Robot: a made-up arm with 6 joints. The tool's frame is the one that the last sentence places.
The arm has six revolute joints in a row. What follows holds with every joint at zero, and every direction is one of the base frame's. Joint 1 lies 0.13 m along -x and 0.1 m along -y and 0.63 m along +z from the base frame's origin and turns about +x. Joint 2 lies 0.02 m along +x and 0.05 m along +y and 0.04 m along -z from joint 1 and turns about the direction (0.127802, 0.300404, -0.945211). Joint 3 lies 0.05 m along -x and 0.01 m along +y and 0.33 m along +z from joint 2 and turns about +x. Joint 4 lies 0.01 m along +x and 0.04 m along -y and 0.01 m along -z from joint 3 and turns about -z. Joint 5 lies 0.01 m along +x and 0.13 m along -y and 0.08 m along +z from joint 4 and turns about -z. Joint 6 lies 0.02 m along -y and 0.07 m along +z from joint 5 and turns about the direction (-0.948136, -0.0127, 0.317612). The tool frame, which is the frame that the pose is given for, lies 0.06 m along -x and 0.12 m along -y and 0.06 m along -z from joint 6; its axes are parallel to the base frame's.
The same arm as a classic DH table. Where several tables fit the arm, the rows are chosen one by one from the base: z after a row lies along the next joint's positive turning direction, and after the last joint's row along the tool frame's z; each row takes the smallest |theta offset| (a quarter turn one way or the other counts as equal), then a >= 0, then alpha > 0; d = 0 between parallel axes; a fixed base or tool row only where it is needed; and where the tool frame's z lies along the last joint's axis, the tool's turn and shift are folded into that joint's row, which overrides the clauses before.
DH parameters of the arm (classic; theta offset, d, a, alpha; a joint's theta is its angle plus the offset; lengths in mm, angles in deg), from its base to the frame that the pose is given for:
base (fixed): -90 630 100 -90
joint 1: 17.63 -116.9 -35.5 -82.66
joint 2: 0 -260.3 -109.5 82.66
joint 3: -17.63 0.1 40 -90
joint 4: -4.4 0 130.4 0
joint 5: 3.63 -139.9 20 -108.52
joint 6: 0 65.2 119.2 -71.48
tool (fixed): 89.23 -80.6 0 0

